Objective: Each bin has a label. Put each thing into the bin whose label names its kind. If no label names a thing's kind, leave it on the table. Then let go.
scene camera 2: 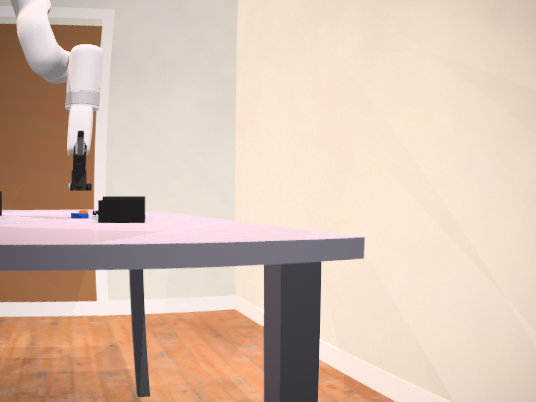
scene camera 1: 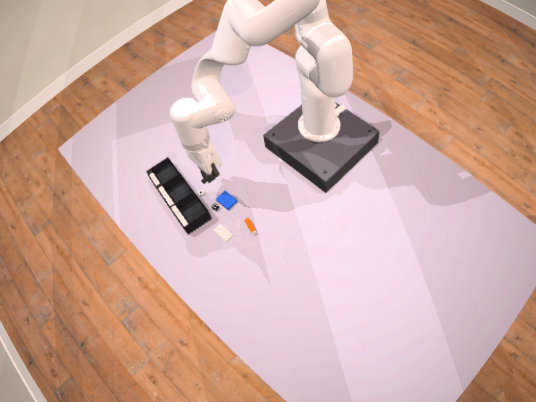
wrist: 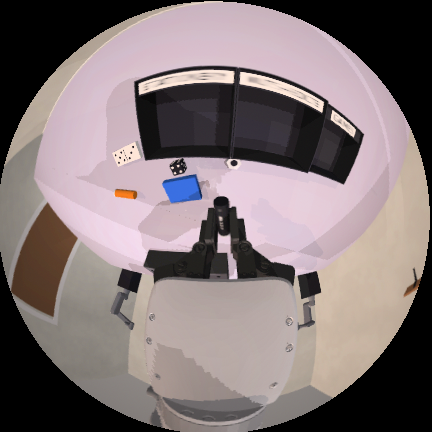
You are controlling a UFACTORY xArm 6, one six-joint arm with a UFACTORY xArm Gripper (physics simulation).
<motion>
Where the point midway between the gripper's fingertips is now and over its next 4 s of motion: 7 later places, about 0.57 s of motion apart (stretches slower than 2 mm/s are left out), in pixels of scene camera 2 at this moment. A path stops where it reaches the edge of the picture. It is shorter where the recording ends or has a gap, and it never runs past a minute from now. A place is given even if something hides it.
My gripper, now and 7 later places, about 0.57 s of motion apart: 78, 190; 68, 190; 62, 196; 60, 213; 59, 205; 62, 181; 76, 193; 90, 201
</motion>
